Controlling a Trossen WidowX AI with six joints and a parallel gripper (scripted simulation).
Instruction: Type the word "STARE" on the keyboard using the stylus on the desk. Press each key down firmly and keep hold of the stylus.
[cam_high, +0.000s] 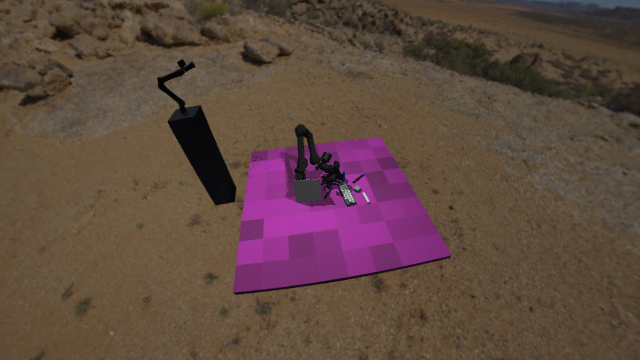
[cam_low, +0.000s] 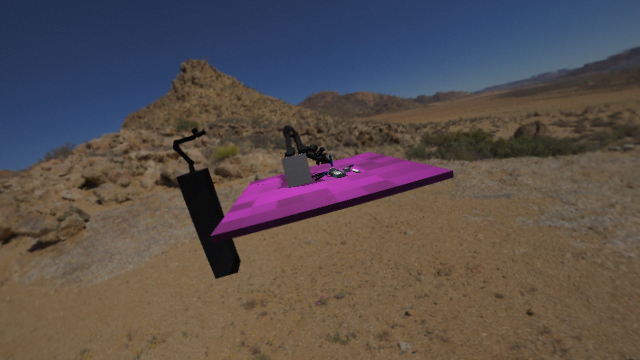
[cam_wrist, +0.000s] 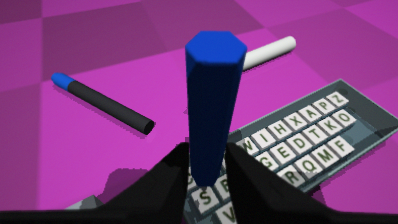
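My gripper tip is 9 cm short of the grey block, 6 cm to the left of it and 8 cm above it. Round my gripper tip: white cylinder 13 cm ahead, 16 cm to the right, 8 cm below; then blue hexagonal stylus 2 cm below.
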